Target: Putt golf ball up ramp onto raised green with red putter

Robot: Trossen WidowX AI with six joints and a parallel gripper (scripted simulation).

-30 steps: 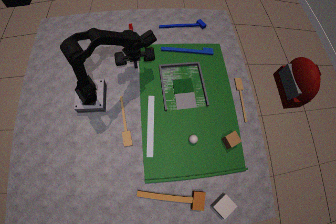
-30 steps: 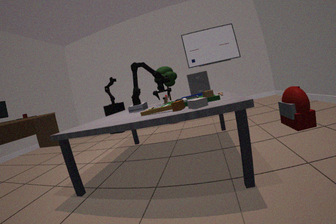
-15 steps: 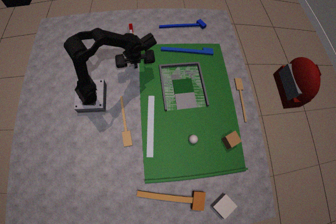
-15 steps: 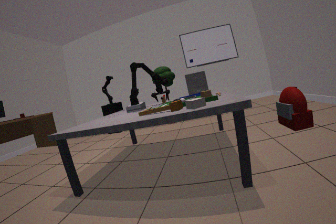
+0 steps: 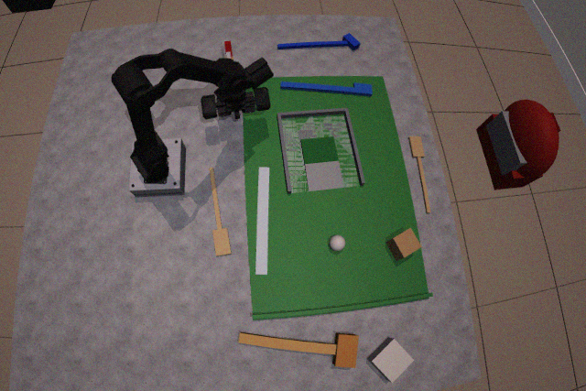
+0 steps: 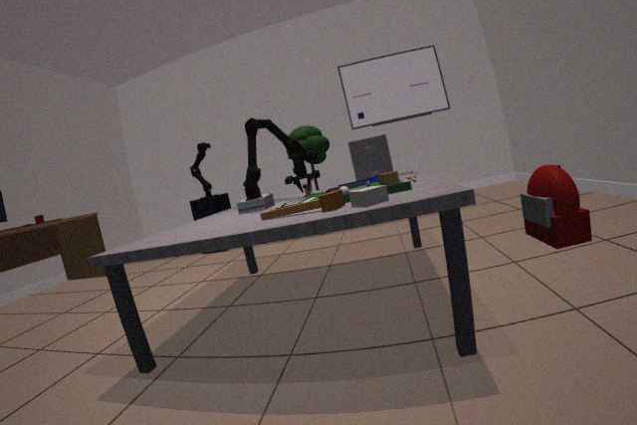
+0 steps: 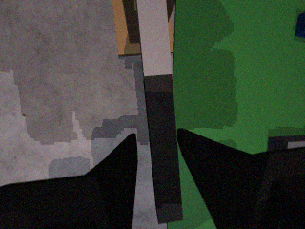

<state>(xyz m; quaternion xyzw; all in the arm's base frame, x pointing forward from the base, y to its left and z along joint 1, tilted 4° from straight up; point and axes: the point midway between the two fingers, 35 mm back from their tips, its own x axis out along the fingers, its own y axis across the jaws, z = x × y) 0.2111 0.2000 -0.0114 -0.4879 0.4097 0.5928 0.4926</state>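
Right now my gripper tip is 32 cm to the left of the white strip, 8 cm short of it and 3 cm above it. The rest, counted from my gripper tip: red putter (11 cm to the left, 3 cm above, 2 cm behind); then tan block (46 cm ahead, 40 cm to the right); then white golf ball (39 cm to the right, 28 cm ahead, 1 cm below).
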